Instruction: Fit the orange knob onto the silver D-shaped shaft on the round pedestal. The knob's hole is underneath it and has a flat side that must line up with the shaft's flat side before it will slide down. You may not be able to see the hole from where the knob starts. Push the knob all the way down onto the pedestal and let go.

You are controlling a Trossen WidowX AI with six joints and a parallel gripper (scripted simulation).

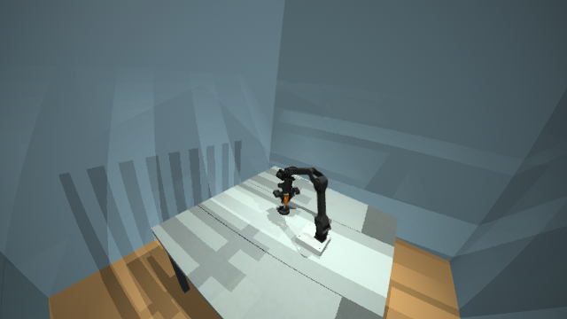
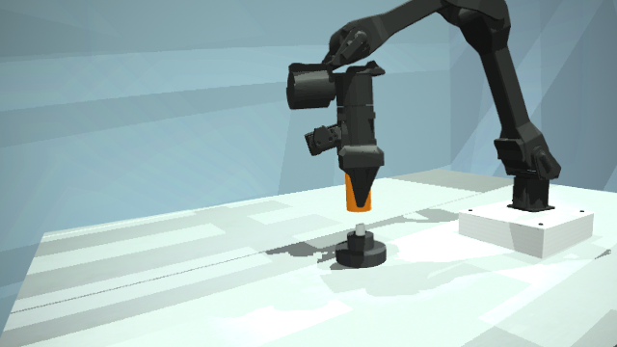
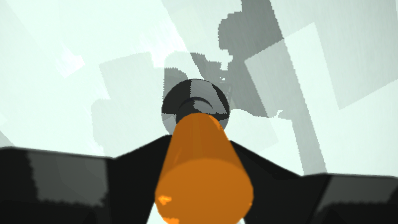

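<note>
The orange knob is 4 cm above my gripper tip. From my gripper tip the other things lie so: dark round pedestal: 6 cm below.
</note>
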